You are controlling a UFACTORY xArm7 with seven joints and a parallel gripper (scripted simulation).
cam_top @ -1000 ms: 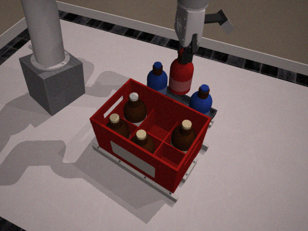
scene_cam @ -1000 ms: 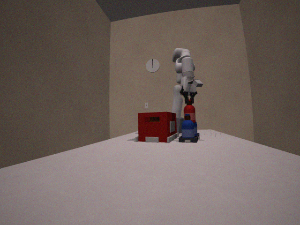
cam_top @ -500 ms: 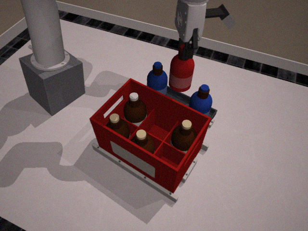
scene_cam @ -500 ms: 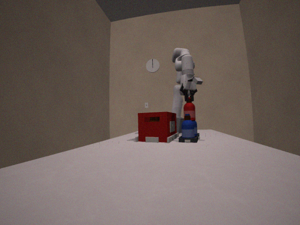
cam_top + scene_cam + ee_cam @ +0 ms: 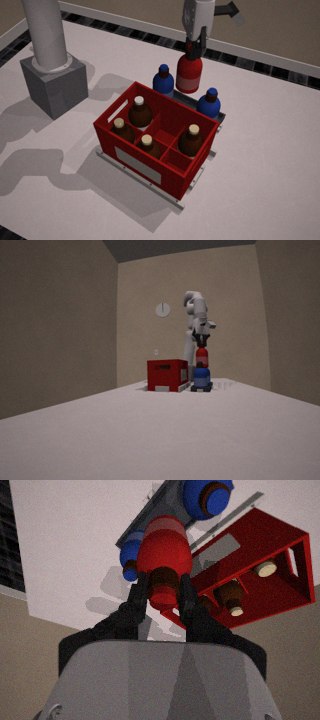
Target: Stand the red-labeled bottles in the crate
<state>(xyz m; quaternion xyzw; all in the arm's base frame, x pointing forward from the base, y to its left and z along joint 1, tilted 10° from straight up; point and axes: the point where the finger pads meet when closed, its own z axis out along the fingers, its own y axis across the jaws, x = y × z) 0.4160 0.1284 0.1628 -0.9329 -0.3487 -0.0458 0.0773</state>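
Now: hand 70 mm above the red-labeled bottle. From my hand the other things lie so: red crate 10 mm ahead, 210 mm to the right, 190 mm below; then dark tray 260 mm below.
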